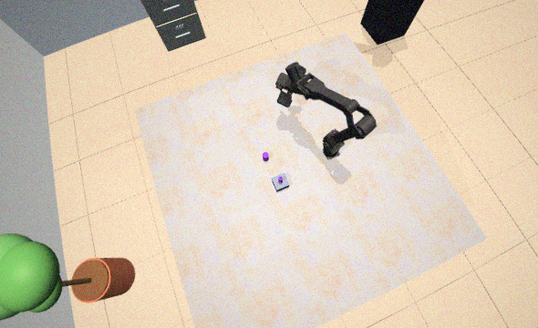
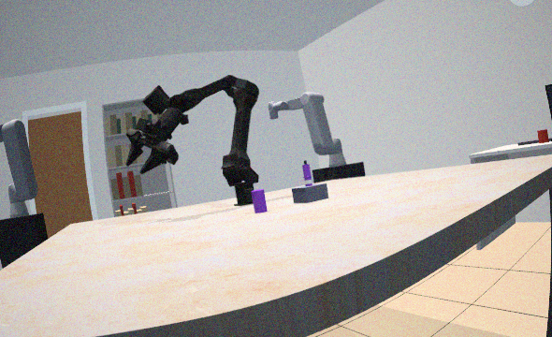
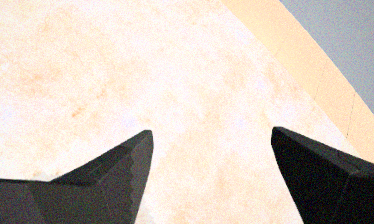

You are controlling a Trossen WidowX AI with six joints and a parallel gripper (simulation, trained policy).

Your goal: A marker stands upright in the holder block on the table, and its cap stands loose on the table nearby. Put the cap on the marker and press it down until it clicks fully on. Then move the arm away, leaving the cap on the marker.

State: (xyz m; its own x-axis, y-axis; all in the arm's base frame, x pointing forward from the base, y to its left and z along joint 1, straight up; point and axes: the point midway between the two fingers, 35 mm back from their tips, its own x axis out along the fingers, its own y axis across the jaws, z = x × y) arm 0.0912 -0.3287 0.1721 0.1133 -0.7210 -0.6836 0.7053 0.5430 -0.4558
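Now: gripper tip 21 cm short of the purple cap, 26 cm to the right of it and 12 cm above it. From my gripper tip the other things lie so: grey holder block 19 cm ahead, 40 cm to the left, 13 cm below.
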